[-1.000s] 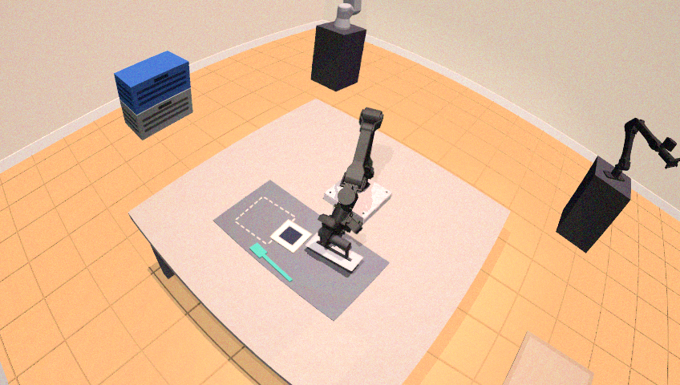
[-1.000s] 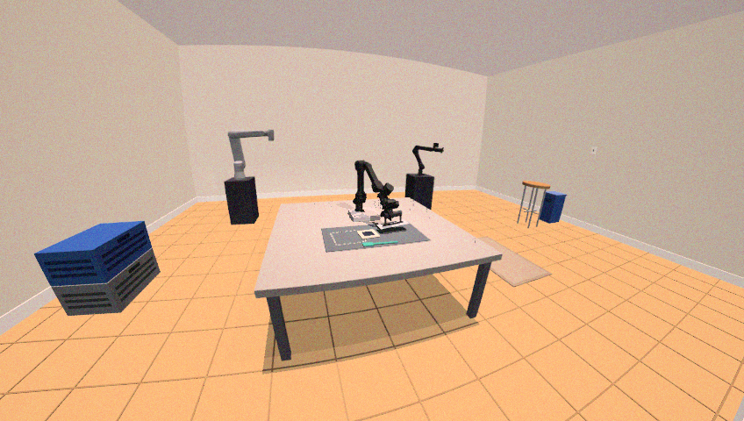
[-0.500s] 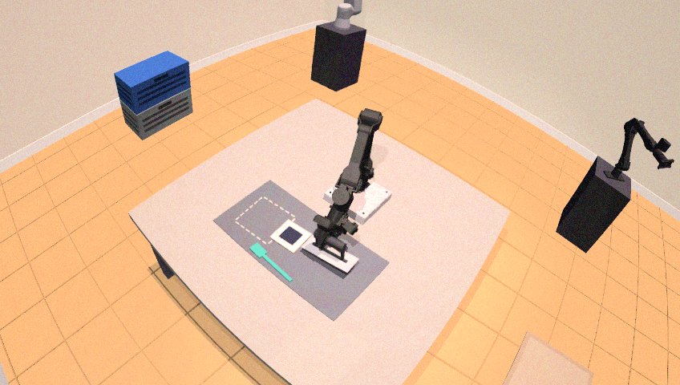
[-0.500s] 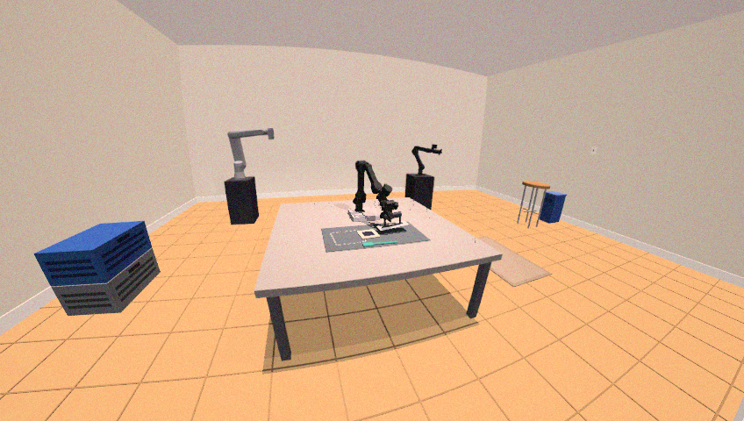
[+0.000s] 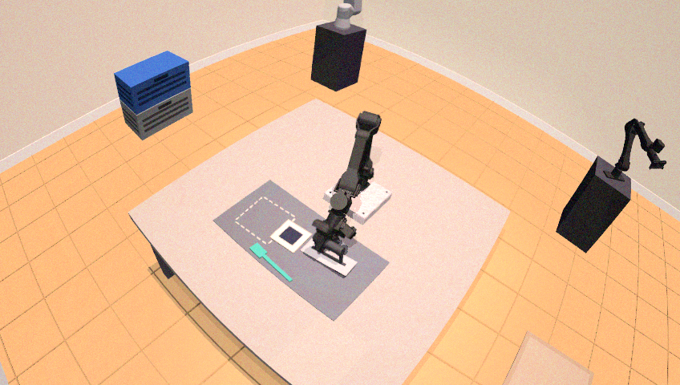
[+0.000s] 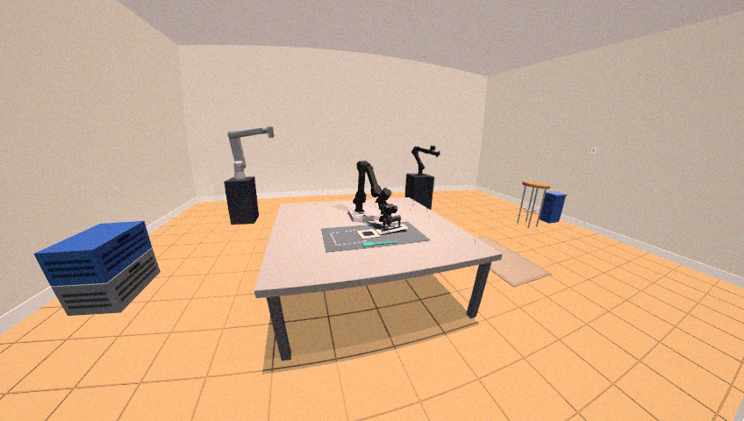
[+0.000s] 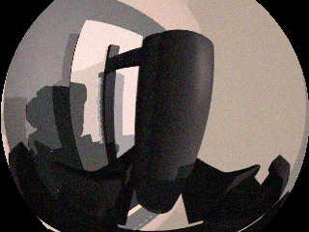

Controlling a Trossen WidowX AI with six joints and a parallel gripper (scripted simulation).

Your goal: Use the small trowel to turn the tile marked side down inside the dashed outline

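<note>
Now: the grey mat 11 cm to the right of my gripper tip and 8 cm below it. Round my gripper tip: teal trowel 14 cm ahead, 13 cm to the right, 6 cm below; tile 15 cm to the right, 6 cm below.
</note>
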